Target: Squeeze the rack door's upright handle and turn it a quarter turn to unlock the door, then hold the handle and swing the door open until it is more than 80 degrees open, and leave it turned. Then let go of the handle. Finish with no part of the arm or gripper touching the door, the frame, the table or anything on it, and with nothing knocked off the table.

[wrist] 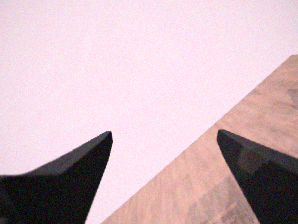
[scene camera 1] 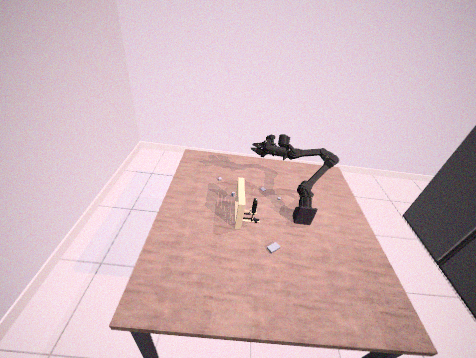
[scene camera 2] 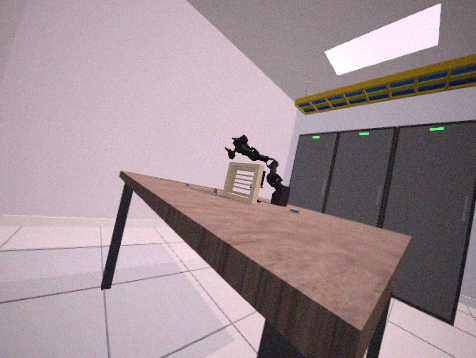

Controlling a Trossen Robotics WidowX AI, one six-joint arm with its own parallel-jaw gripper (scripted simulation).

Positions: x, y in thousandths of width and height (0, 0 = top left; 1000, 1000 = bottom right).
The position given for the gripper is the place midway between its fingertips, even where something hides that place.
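Observation:
Beige rack (scene camera 2: 543, 471) present. Gripper (wrist: 552, 605) open, holding nothing.

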